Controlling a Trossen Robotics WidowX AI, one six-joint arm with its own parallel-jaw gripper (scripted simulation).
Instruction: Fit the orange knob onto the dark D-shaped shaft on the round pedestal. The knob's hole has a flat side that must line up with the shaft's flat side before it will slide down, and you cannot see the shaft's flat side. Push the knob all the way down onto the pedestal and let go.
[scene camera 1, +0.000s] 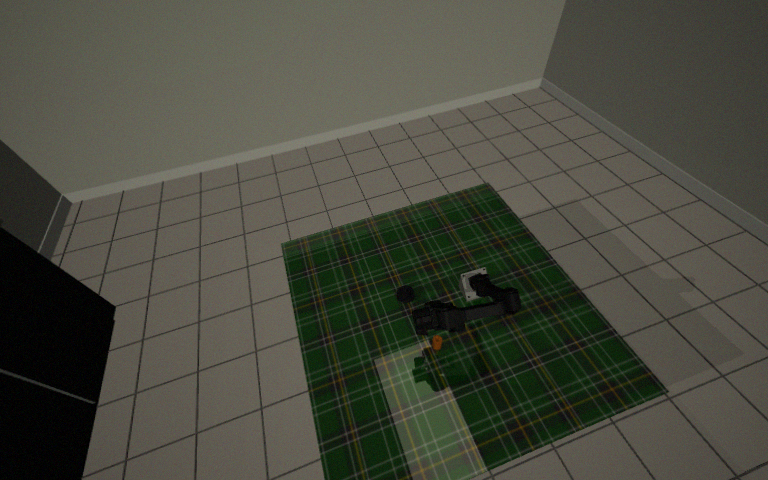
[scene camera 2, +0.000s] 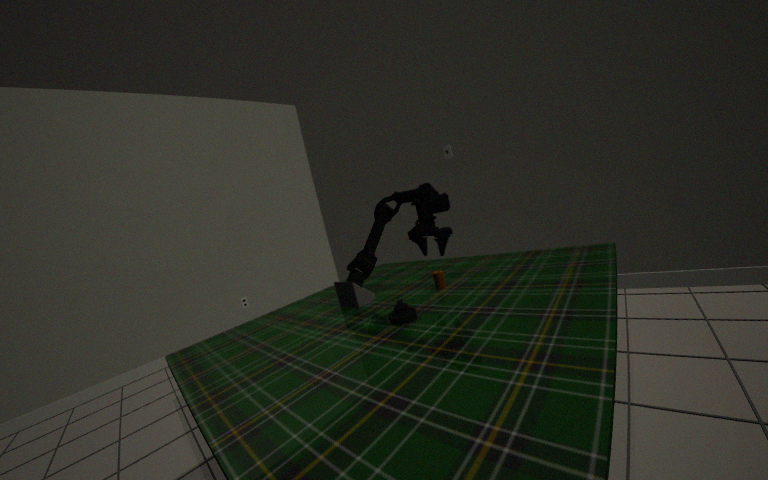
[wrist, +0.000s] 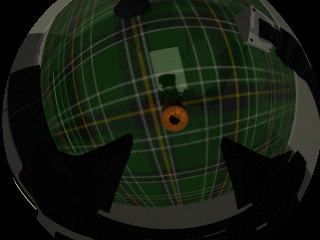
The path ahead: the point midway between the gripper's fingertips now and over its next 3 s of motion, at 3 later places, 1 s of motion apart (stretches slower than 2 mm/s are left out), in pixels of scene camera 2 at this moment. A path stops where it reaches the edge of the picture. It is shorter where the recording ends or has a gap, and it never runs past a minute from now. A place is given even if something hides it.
My gripper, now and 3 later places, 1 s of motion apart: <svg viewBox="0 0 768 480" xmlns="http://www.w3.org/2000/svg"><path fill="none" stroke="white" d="M433 256L436 266L439 279L438 281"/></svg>
